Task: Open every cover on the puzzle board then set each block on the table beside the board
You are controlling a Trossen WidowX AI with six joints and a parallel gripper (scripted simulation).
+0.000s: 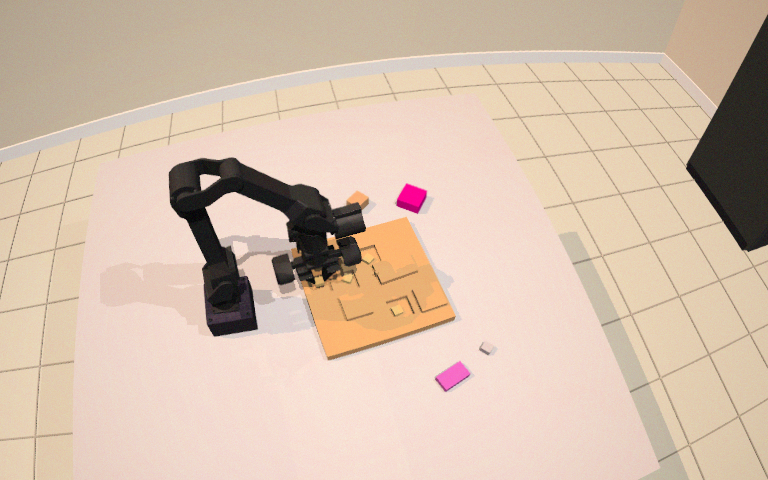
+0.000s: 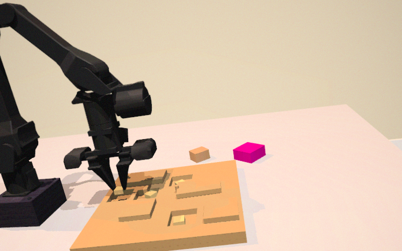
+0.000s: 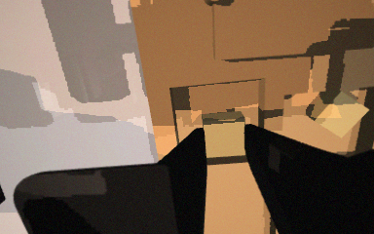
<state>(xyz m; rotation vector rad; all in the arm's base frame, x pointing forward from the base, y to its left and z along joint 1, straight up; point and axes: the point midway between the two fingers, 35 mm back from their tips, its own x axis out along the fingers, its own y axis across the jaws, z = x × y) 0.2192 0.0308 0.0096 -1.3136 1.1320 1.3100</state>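
Right now the orange block is 130 mm ahead of my gripper tip, 230 mm to the left of it and 20 mm below it. Round my gripper tip: flat pink piece 240 mm ahead, 280 mm to the right, 30 mm below; then magenta block 270 mm ahead, 220 mm to the left, 20 mm below; then grey block 330 mm ahead, 230 mm to the right, 30 mm below.
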